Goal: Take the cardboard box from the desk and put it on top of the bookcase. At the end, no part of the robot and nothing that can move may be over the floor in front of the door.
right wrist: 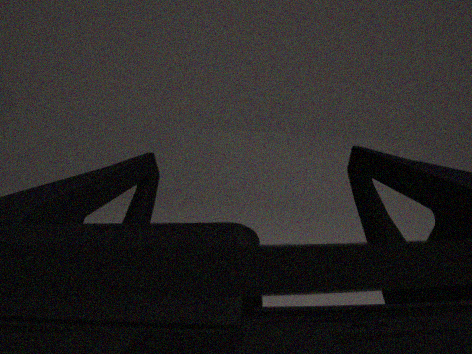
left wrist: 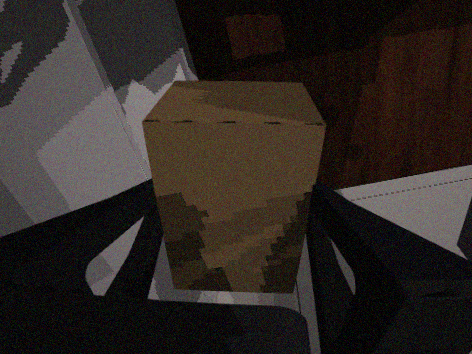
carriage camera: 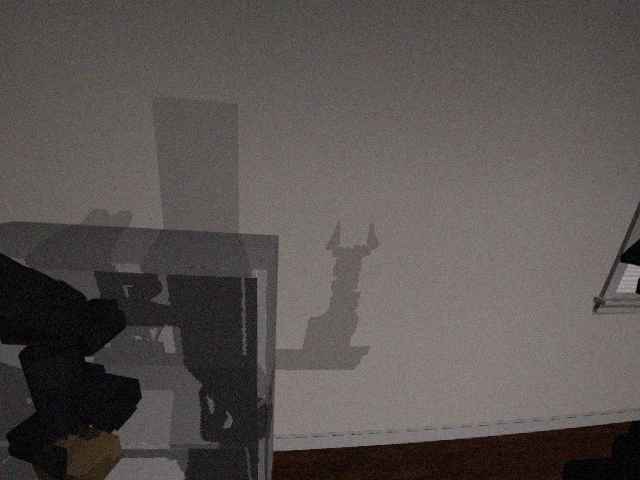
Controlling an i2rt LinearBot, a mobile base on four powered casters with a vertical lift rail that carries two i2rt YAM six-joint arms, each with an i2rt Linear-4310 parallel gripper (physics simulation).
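Places are measured from the left arm's base along level axes (x down, y back, z left), in metres.
Pixels of known places: left gripper, fingertip midpoint: (left wrist: 235, 188) (carriage camera: 82, 455); right gripper, fingertip midpoint: (right wrist: 251, 160).
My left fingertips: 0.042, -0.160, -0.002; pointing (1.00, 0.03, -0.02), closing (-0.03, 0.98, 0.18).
Behind a point stands the place of what it marks, as x, y, z.
The cardboard box (carriage camera: 95, 454) {0.028, -0.153, -0.030} (left wrist: 235, 160) {0.028, -0.155, -0.023} is brown and is held off the floor at the lower left of the carriage view. My left gripper (left wrist: 235, 188) {0.042, -0.160, -0.002} is shut on it, with one black finger against each side. The white bookcase (carriage camera: 262, 310) {-0.110, -0.352, -0.249} (left wrist: 85, 145) stands at the left of the carriage view, behind my left arm. Its top board (carriage camera: 206, 238) {-0.206, -0.551, -0.055} lies higher in the picture than the box, and the box shows in front of the lower shelves. My right gripper (right wrist: 251, 160) {-0.435, -0.036, -0.662} is open and empty, its fingers wide apart. The desk does not show.
A grey wall (carriage camera: 439, 180) {-0.419, -0.701, -0.788} with shadows of the robot rises behind the bookcase. A window frame (carriage camera: 615, 258) {-0.164, -0.737, -1.691} is at the right edge. Dark brown floor (carriage camera: 413, 457) {0.853, -0.628, -0.917} (left wrist: 410, 100) {0.854, 0.321, 0.326} shows low down and beyond the box. Black robot parts (carriage camera: 602, 467) {-0.142, -0.032, -0.647} show at the lower right. The door does not show.
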